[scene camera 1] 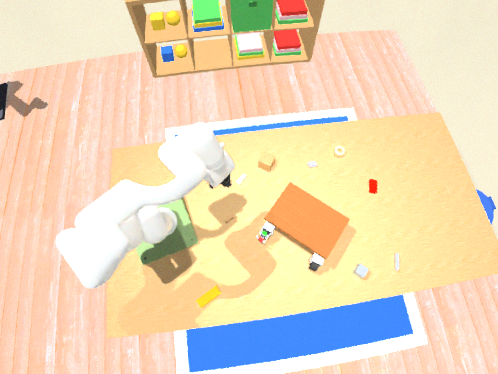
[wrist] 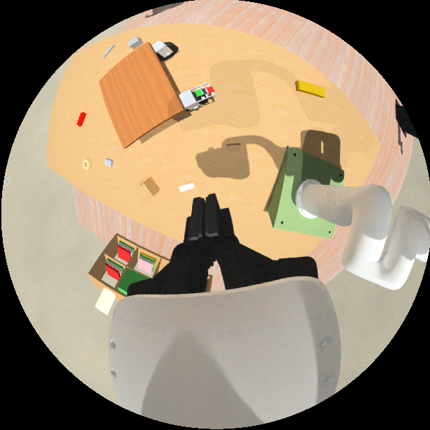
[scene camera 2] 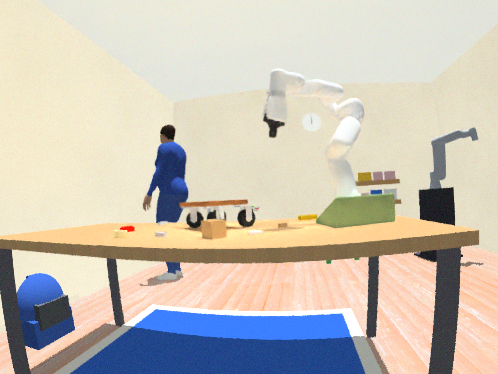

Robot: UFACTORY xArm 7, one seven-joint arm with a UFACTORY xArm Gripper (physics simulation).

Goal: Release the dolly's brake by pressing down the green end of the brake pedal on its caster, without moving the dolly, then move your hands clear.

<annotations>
dolly: scene camera 1; wrist; scene camera 2 246, 218
same spot on dolly: (wrist: 138, 93) = (scene camera 1: 298, 217)
</annotations>
